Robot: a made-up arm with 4 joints.
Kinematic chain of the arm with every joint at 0, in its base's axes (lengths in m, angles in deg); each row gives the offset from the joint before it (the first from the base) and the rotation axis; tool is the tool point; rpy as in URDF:
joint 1: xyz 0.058 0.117 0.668 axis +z
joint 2: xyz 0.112 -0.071 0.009 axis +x
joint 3: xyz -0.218 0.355 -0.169 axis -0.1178 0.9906 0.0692
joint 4: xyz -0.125 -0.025 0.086 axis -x
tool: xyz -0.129 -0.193 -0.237 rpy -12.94 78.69 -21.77
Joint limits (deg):
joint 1: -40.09..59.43
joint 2: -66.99..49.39
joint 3: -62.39..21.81
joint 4: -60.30..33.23
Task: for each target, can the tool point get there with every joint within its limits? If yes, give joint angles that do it. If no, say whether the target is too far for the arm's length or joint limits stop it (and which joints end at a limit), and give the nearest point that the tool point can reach.
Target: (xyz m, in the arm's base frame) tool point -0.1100 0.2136 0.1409
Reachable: yes | joints -3.31 -10.83 -40.37 -18.99
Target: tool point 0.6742 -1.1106 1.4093
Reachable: no: too far | nearest point 0.1963 -0.3426 0.4992 | short by 1.283 m
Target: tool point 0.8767 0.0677 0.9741
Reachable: no: joint limits stop it (at a limit: joint 1, joint 2, joint 3) | nearest point 0.4071 0.5998 0.7189 | short by 0.754 m
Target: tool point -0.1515 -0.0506 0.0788
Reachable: yes | joints 24.32 -38.42 -22.12 -44.39
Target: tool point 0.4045 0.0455 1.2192
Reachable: no: joint limits stop it (at a limit: joint 1, joint 2, joint 3, joint 4) | nearest point 0.4075 0.6100 0.7377 | short by 0.742 m
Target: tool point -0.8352 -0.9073 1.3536
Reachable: no: too far | nearest point -0.5046 -0.0363 0.8289 | short by 1.069 m
